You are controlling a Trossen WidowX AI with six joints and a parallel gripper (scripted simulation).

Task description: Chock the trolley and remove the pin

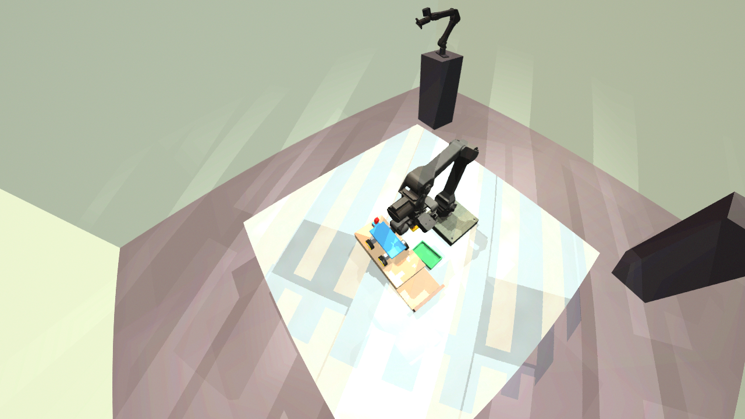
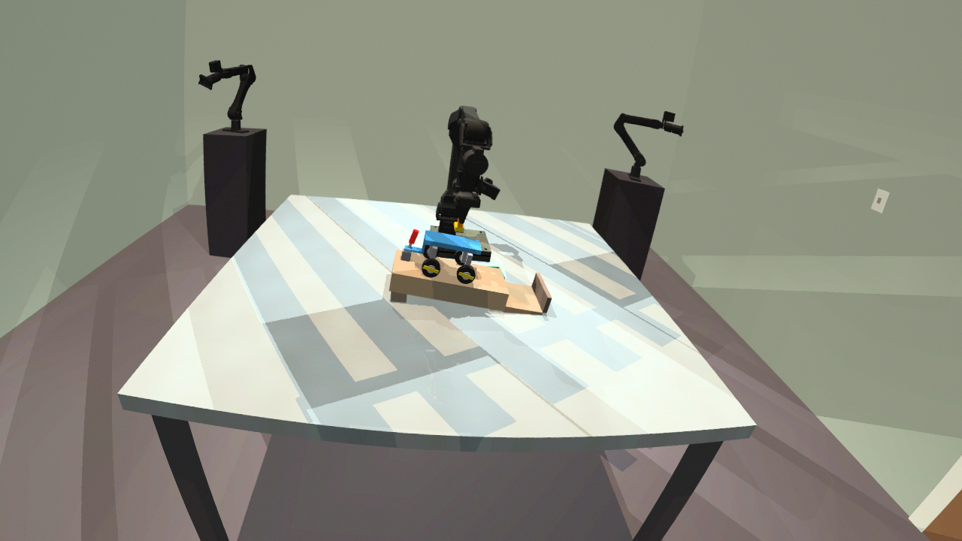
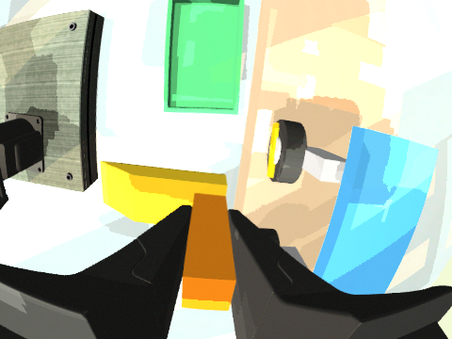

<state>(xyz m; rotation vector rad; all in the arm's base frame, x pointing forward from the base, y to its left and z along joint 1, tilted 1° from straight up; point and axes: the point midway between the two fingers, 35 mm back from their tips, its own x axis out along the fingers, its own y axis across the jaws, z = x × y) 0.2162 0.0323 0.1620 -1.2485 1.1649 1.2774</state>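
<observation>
Now: gripper tip 100 mm short of the red-headed stop pin, 120 mm to the left of it and 40 mm above it. Also, from my gripper tip: yellow chock (20 mm behind, 10 mm below); then blue trolley (110 mm ahead, 20 mm to the right, 60 mm below); then ramp (110 mm ahead, 20 mm to the right, 120 mm below).
</observation>
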